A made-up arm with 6 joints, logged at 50 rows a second.
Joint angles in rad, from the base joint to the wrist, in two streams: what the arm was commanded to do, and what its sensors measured. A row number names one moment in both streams.
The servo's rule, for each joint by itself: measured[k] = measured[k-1] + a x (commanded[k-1-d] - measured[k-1]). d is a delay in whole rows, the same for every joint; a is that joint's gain. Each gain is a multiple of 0.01, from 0.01 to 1. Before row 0 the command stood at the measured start. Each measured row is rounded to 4 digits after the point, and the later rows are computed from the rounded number. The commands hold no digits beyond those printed.
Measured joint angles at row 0: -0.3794, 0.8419, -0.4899, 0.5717, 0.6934, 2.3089
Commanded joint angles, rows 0 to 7: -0.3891, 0.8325, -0.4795, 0.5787, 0.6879, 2.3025; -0.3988, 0.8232, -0.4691, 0.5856, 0.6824, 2.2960; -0.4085, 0.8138, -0.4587, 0.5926, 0.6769, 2.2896; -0.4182, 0.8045, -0.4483, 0.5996, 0.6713, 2.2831; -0.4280, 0.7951, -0.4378, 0.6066, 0.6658, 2.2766; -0.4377, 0.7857, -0.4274, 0.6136, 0.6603, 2.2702; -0.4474, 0.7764, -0.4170, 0.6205, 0.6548, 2.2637; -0.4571, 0.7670, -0.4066, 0.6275, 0.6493, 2.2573
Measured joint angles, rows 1 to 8: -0.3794, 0.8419, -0.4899, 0.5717, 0.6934, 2.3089; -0.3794, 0.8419, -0.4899, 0.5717, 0.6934, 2.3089; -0.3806, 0.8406, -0.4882, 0.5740, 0.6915, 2.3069; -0.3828, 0.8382, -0.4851, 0.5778, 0.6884, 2.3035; -0.3859, 0.8348, -0.4809, 0.5827, 0.6845, 2.2992; -0.3898, 0.8306, -0.4757, 0.5883, 0.6800, 2.2942; -0.3944, 0.8256, -0.4696, 0.5943, 0.6752, 2.2887; -0.3996, 0.8200, -0.4628, 0.6007, 0.6701, 2.2830
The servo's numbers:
d 2
a 0.12 0.14 0.16 0.33 0.34 0.31

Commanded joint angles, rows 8 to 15: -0.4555, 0.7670, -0.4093, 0.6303, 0.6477, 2.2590; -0.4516, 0.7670, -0.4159, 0.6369, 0.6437, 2.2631; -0.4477, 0.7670, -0.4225, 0.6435, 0.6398, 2.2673; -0.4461, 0.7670, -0.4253, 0.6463, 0.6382, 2.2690; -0.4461, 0.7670, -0.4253, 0.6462, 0.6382, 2.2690; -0.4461, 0.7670, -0.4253, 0.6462, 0.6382, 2.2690; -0.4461, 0.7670, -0.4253, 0.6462, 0.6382, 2.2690; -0.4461, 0.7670, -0.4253, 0.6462, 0.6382, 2.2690
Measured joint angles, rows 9 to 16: -0.4053, 0.8139, -0.4555, 0.6072, 0.6649, 2.2770; -0.4115, 0.8073, -0.4477, 0.6139, 0.6596, 2.2709; -0.4168, 0.8017, -0.4416, 0.6193, 0.6556, 2.2672; -0.4210, 0.7968, -0.4375, 0.6251, 0.6516, 2.2659; -0.4242, 0.7926, -0.4351, 0.6312, 0.6476, 2.2663; -0.4268, 0.7890, -0.4335, 0.6362, 0.6444, 2.2671; -0.4291, 0.7859, -0.4322, 0.6395, 0.6423, 2.2677; -0.4311, 0.7833, -0.4311, 0.6417, 0.6409, 2.2681
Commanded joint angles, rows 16 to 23: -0.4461, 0.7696, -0.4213, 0.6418, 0.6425, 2.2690; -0.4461, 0.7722, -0.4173, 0.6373, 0.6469, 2.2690; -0.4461, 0.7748, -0.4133, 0.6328, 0.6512, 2.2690; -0.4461, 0.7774, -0.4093, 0.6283, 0.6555, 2.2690; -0.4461, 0.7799, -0.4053, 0.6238, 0.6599, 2.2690; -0.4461, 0.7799, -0.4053, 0.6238, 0.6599, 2.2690; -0.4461, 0.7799, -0.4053, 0.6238, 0.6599, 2.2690; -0.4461, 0.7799, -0.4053, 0.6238, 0.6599, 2.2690
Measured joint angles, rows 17 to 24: -0.4329, 0.7810, -0.4302, 0.6432, 0.6400, 2.2684; -0.4345, 0.7790, -0.4294, 0.6442, 0.6394, 2.2686; -0.4359, 0.7777, -0.4281, 0.6434, 0.6405, 2.2687; -0.4371, 0.7769, -0.4264, 0.6414, 0.6427, 2.2688; -0.4382, 0.7766, -0.4243, 0.6386, 0.6456, 2.2689; -0.4391, 0.7767, -0.4219, 0.6352, 0.6490, 2.2689; -0.4399, 0.7771, -0.4192, 0.6314, 0.6527, 2.2689; -0.4406, 0.7775, -0.4170, 0.6289, 0.6551, 2.2689
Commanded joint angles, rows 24 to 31: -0.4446, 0.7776, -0.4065, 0.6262, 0.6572, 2.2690; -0.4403, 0.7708, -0.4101, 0.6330, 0.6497, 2.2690; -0.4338, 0.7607, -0.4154, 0.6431, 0.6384, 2.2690; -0.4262, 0.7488, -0.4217, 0.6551, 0.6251, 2.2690; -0.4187, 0.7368, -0.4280, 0.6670, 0.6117, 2.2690; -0.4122, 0.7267, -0.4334, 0.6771, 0.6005, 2.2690; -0.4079, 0.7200, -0.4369, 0.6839, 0.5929, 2.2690; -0.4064, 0.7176, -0.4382, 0.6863, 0.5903, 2.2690
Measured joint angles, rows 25 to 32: -0.4413, 0.7778, -0.4151, 0.6272, 0.6567, 2.2689; -0.4419, 0.7781, -0.4135, 0.6261, 0.6578, 2.2689; -0.4422, 0.7780, -0.4124, 0.6261, 0.6576, 2.2689; -0.4420, 0.7770, -0.4120, 0.6284, 0.6549, 2.2689; -0.4410, 0.7747, -0.4125, 0.6333, 0.6493, 2.2689; -0.4392, 0.7711, -0.4140, 0.6405, 0.6411, 2.2689; -0.4367, 0.7663, -0.4162, 0.6492, 0.6311, 2.2689; -0.4338, 0.7608, -0.4190, 0.6584, 0.6207, 2.2689
